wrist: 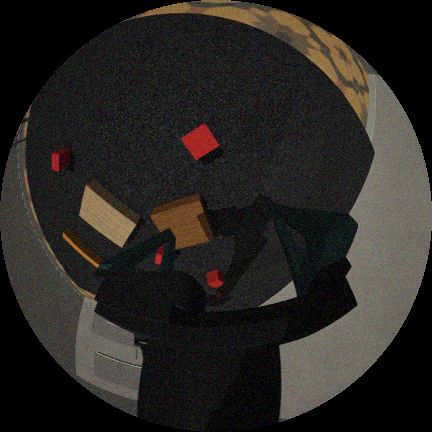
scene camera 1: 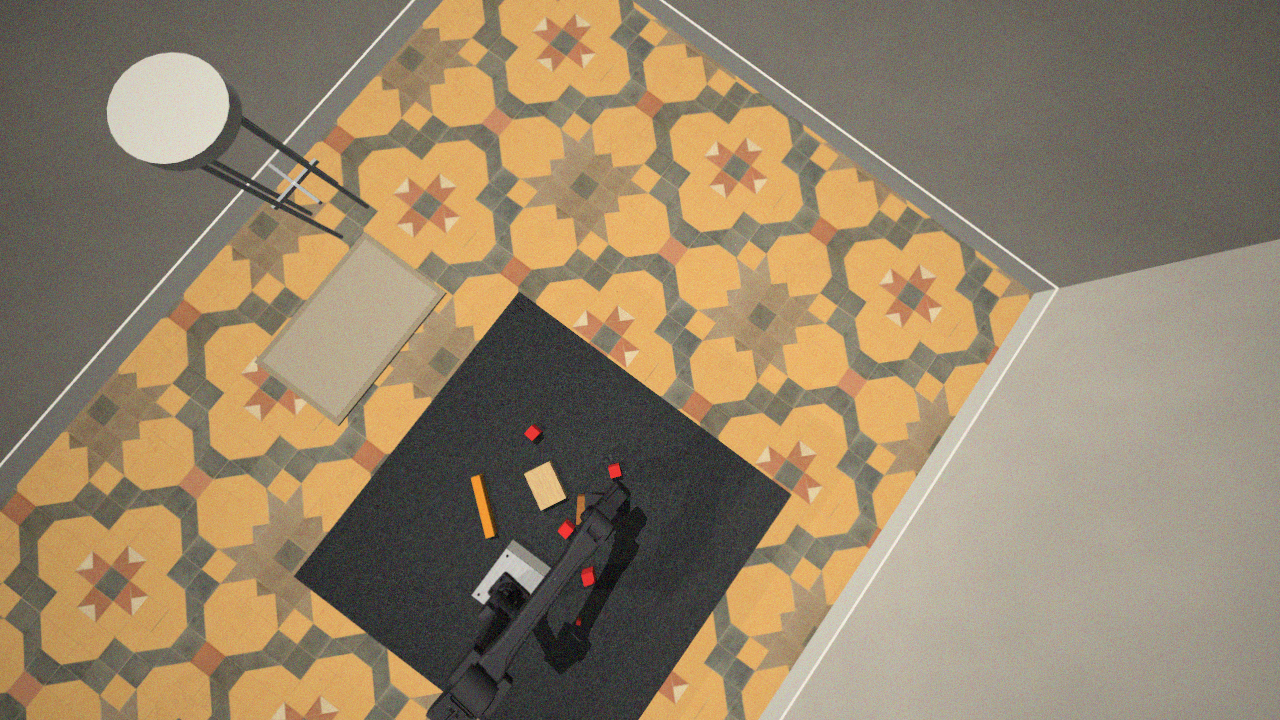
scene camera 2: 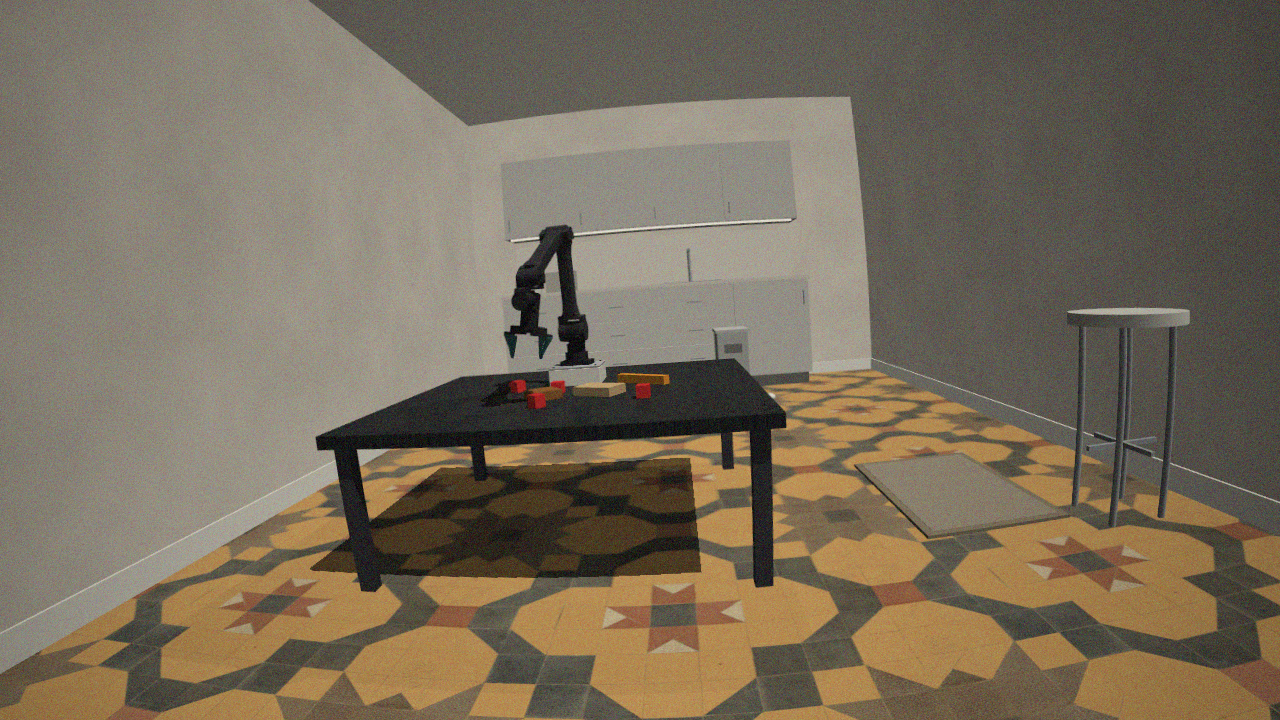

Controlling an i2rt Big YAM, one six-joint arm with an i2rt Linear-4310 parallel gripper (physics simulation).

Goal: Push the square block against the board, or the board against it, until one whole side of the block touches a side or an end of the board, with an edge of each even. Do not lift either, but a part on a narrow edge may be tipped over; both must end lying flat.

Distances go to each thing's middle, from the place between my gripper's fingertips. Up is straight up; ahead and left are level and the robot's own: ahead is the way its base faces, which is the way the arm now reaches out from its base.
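Scene:
The brown square block [wrist: 186, 217] has my gripper 130 mm above it, and my gripper is also 110 mm beyond the block and 10 mm to the right of it. Going by their middles, that block is the nearest to my gripper of the things named here. There's an orange bar [scene camera 1: 478, 482] too, and from my gripper it's 130 mm below, 310 mm to the left and 360 mm behind. And a tan board [scene camera 1: 547, 488], which is 130 mm below my gripper, 160 mm behind it and 190 mm to the left of it. Of these, going by their middles, the orange bar is the farthest from my gripper.

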